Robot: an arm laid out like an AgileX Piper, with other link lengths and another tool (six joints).
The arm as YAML. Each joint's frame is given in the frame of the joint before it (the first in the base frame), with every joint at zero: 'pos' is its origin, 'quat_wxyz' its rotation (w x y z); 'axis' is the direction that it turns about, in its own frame. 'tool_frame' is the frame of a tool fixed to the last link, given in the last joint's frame.
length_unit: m
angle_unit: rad
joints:
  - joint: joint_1
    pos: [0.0, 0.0, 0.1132]
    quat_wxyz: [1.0, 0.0, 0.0, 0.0]
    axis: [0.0, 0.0, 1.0]
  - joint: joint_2
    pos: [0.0, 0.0, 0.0]
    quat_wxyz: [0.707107, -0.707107, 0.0, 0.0]
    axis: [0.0, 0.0, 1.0]
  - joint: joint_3
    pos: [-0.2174, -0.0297, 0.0]
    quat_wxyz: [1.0, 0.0, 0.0, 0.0]
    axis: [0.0, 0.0, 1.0]
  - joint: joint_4
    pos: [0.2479, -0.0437, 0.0]
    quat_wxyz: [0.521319, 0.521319, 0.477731, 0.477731]
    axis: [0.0, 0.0, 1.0]
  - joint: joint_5
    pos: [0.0, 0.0, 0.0]
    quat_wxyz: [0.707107, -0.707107, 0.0, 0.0]
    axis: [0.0, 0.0, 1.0]
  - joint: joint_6
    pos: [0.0, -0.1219, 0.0]
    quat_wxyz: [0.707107, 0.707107, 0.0, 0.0]
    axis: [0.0, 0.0, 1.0]
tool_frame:
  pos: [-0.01, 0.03, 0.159]
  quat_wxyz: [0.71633, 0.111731, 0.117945, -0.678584]
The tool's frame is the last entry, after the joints.
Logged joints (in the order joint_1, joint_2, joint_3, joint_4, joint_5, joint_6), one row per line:
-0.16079 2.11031 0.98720 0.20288 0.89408 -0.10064
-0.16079 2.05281 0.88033 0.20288 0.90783 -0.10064
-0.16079 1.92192 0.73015 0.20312 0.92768 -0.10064
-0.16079 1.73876 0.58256 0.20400 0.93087 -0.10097
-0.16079 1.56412 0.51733 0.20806 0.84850 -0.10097
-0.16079 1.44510 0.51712 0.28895 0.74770 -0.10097
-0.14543 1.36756 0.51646 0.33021 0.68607 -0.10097
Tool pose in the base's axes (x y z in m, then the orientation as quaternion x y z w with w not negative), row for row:
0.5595 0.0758 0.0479 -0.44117 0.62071 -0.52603 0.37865
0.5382 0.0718 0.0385 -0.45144 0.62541 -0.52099 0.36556
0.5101 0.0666 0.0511 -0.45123 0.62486 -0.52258 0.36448
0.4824 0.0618 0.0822 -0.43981 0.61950 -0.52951 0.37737
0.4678 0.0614 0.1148 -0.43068 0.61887 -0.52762 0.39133
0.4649 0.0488 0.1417 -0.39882 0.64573 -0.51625 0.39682
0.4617 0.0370 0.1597 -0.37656 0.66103 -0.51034 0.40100
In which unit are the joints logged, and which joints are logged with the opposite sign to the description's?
The joints are logged in radians. Opposite sign: joint_1, joint_3, joint_5.
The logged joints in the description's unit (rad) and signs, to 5 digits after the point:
0.16079 2.11031 -0.98720 0.20288 -0.89408 -0.10064
0.16079 2.05281 -0.88033 0.20288 -0.90783 -0.10064
0.16079 1.92192 -0.73015 0.20312 -0.92768 -0.10064
0.16079 1.73876 -0.58256 0.20400 -0.93087 -0.10097
0.16079 1.56412 -0.51733 0.20806 -0.84850 -0.10097
0.16079 1.44510 -0.51712 0.28895 -0.74770 -0.10097
0.14543 1.36756 -0.51646 0.33021 -0.68607 -0.10097

